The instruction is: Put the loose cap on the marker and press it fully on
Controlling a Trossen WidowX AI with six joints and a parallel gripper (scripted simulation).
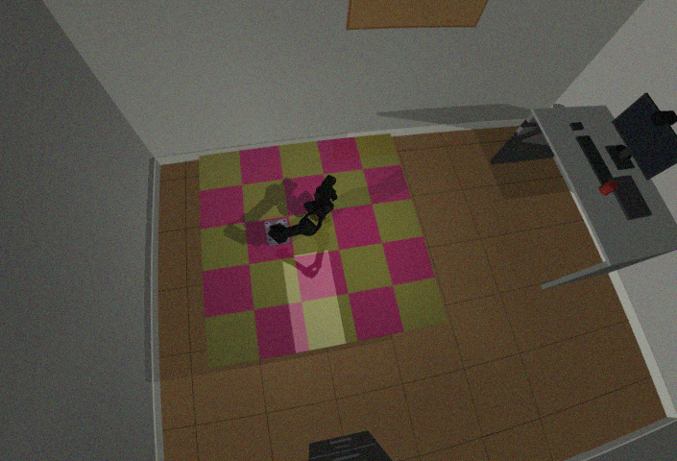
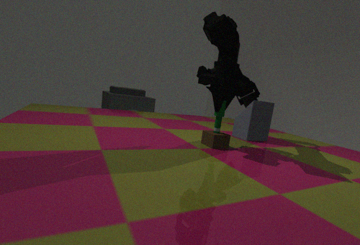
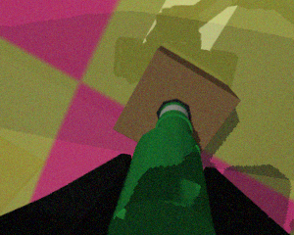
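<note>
Now: gripper tip 90 mm above the brown holder block. The rest, counted from my gripper tip: green cap 10 mm above.
</note>
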